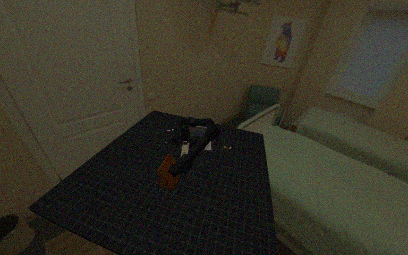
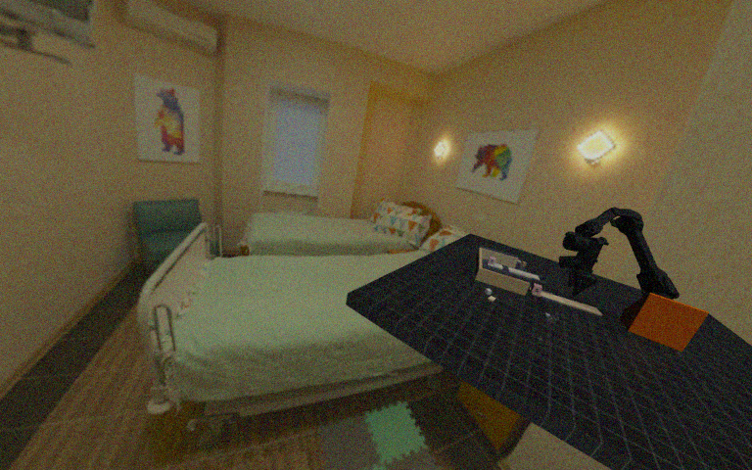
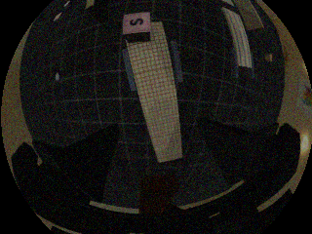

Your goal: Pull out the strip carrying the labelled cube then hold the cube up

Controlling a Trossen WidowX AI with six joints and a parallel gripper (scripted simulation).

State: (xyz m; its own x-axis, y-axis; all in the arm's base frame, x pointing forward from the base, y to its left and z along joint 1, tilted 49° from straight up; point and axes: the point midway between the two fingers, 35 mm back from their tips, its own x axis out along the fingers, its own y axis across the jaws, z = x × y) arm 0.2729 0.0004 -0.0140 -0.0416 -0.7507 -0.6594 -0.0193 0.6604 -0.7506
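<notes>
Now: gripper tip 10 mm to the left of the pale strip and 50 mm above it.
</notes>
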